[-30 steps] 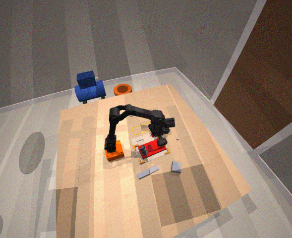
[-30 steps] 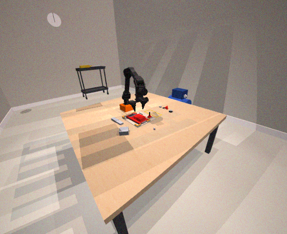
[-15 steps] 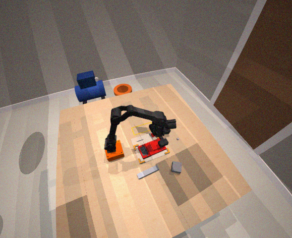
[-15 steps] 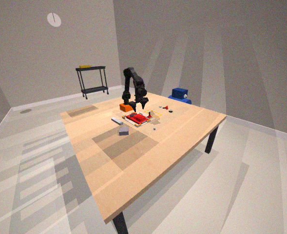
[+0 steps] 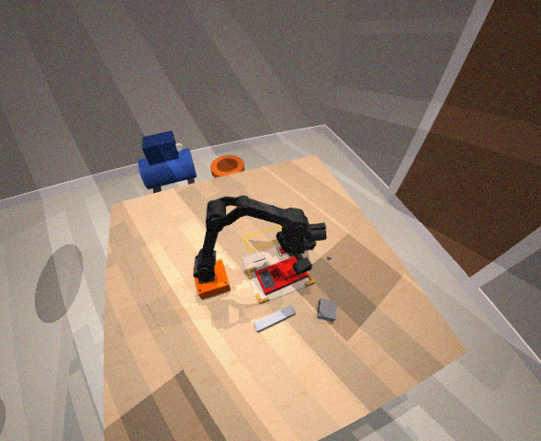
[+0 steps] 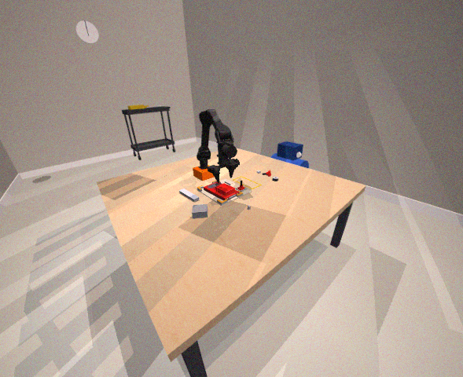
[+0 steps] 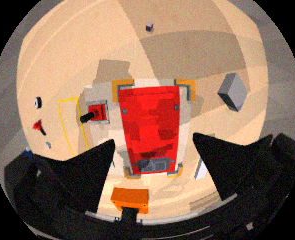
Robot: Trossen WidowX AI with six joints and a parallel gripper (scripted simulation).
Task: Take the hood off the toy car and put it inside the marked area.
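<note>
The red hood is 50 mm below my gripper tip.
</note>
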